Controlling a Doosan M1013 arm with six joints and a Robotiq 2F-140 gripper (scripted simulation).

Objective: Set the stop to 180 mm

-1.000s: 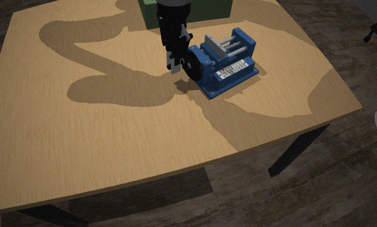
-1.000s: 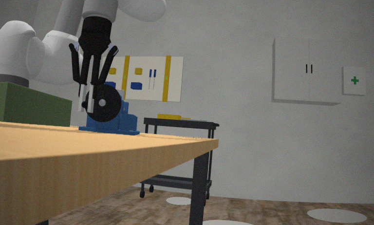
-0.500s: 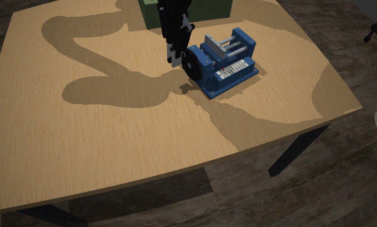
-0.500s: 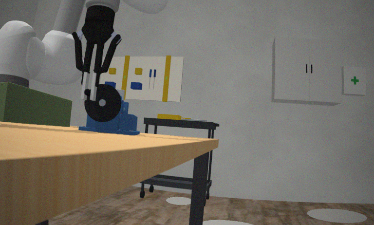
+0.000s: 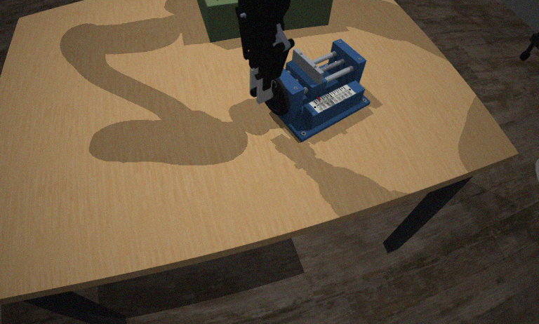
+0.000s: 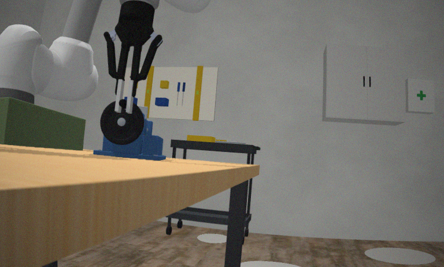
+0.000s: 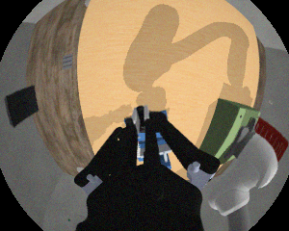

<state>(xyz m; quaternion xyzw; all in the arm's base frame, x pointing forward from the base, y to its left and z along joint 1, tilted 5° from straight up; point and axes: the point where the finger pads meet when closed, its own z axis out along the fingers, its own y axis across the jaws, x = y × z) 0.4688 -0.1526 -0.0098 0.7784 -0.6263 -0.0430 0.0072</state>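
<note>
Now: hand 10 mm past the handwheel, 20 mm to the right of it and 20 mm above it. Also, from my hand: stop plate: 20 mm behind, 110 mm to the left, 40 mm below.
</note>
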